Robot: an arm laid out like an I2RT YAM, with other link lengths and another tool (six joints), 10 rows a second.
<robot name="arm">
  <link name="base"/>
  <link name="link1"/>
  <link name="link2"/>
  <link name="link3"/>
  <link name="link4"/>
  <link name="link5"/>
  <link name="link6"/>
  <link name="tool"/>
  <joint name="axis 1" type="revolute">
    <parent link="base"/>
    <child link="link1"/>
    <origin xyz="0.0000 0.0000 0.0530" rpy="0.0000 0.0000 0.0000"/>
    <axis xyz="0 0 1"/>
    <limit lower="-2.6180" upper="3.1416"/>
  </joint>
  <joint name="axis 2" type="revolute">
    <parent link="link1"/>
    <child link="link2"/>
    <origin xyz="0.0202 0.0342 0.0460" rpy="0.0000 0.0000 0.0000"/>
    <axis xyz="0 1 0"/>
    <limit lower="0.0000" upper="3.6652"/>
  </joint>
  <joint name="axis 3" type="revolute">
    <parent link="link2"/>
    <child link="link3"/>
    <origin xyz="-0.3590 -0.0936 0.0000" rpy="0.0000 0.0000 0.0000"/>
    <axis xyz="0 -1 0"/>
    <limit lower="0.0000" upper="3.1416"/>
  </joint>
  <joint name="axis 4" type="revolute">
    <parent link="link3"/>
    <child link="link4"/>
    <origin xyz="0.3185 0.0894 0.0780" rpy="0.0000 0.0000 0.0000"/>
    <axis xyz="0 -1 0"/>
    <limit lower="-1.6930" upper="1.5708"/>
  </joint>
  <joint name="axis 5" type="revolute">
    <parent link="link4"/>
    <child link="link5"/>
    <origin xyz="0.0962 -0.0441 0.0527" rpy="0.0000 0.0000 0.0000"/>
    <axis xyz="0 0 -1"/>
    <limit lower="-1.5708" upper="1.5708"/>
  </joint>
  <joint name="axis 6" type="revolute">
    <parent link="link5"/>
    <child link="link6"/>
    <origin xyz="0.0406 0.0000 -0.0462" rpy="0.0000 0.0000 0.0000"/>
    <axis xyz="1 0 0"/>
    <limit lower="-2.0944" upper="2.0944"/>
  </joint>
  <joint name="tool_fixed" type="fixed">
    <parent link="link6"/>
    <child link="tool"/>
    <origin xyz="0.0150 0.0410 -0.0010" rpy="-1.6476 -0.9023 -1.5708"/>
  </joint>
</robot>
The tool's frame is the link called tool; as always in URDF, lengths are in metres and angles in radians.
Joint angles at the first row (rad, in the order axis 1, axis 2, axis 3, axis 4, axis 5, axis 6):
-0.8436 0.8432 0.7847 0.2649 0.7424 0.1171
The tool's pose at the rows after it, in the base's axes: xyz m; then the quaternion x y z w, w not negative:
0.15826 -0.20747 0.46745 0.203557 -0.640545 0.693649 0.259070
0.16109 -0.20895 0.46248 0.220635 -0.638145 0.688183 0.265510
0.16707 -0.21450 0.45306 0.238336 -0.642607 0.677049 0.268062
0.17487 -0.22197 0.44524 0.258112 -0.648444 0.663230 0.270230
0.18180 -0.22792 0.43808 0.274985 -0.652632 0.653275 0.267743
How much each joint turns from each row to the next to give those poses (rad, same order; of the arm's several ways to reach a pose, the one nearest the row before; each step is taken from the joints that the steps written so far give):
0.0009 -0.0117 -0.0099 0.0011 -0.0235 -0.0250
0.0003 0.0056 -0.0033 -0.0072 -0.0145 -0.0228
-0.0002 0.0199 -0.0036 -0.0168 -0.0118 -0.0019
0.0000 0.0302 0.0090 -0.0272 -0.0123 0.0005
0.0001 0.0261 0.0054 -0.0190 -0.0173 0.0054

